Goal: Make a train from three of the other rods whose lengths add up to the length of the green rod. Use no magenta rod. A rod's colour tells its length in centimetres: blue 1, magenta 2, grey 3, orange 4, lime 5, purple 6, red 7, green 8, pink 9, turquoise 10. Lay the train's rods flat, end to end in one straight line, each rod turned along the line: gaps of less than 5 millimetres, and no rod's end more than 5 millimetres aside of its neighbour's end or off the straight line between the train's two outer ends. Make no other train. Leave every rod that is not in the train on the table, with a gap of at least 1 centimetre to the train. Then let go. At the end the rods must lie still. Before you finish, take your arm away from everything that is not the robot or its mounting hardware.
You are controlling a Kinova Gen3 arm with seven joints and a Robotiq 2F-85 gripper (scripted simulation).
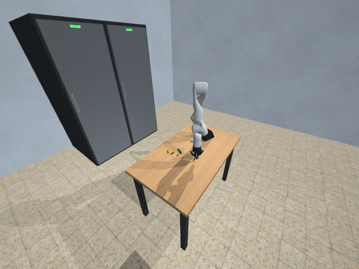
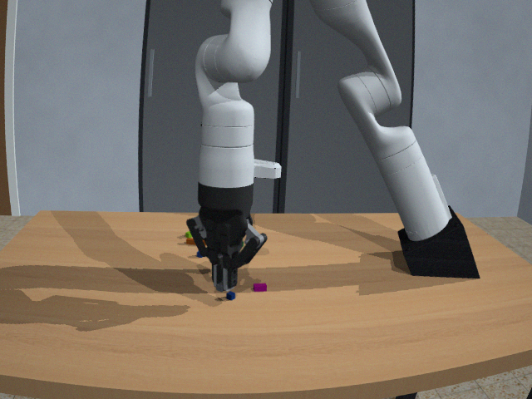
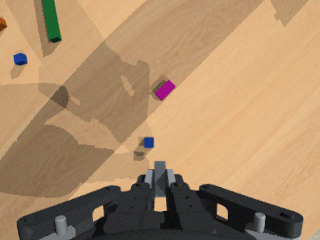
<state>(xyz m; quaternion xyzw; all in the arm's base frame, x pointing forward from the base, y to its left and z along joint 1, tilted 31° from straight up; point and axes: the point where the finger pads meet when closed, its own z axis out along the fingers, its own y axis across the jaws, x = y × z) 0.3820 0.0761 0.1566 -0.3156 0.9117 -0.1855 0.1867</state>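
Now: hand 7 cm past the magenta rod, 4 cm to the left of it and 5 cm above it. The rest, counted from my hand: grey rod: 2 cm below; then orange rod: 2 cm behind, 26 cm to the right, 5 cm below; then green rod: 8 cm behind, 20 cm to the right, 5 cm below.
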